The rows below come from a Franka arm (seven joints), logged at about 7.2 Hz.
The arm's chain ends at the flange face. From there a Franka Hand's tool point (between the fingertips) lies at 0.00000 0.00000 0.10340 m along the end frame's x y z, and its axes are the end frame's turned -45 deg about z.
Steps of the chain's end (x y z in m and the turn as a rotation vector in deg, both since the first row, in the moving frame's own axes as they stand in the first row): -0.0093, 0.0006, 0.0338, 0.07, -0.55, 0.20; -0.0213, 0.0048, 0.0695, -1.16, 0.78, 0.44; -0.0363, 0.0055, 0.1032, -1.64, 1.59, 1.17; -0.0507, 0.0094, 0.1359, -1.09, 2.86, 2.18
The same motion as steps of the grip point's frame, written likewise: -0.0076, -0.0069, 0.0338, 0.44, -0.34, 0.20; -0.0189, -0.0092, 0.0695, -1.37, -0.27, 0.44; -0.0297, -0.0177, 0.1031, -2.28, -0.04, 1.17; -0.0403, -0.0241, 0.1358, -2.79, 1.25, 2.18
